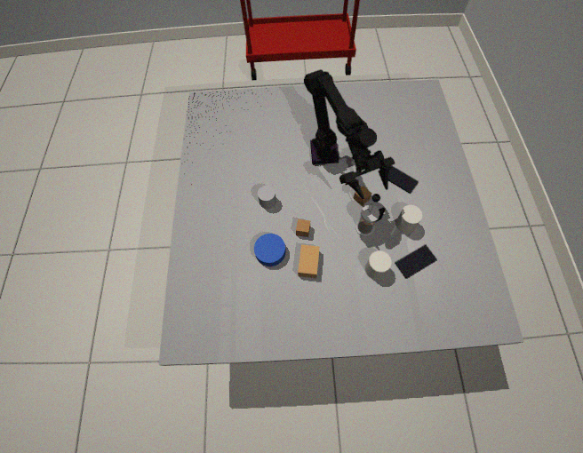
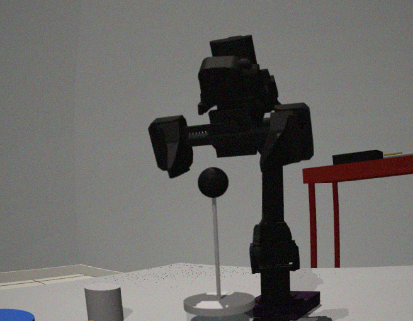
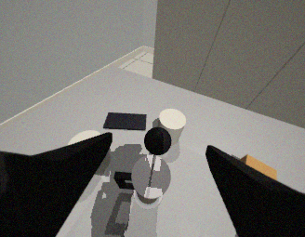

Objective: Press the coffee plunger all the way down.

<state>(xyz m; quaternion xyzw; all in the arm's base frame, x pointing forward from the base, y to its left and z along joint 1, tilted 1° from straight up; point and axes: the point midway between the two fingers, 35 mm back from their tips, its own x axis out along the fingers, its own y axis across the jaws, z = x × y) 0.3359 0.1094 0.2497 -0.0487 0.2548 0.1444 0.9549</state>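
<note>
My gripper tip is now 20 mm to the right of the coffee press and 140 mm above it. The rest, counted from my gripper tip: grey cylinder (160 mm behind, 380 mm to the right, 220 mm below); then blue disc (70 mm ahead, 380 mm to the right, 240 mm below).
</note>
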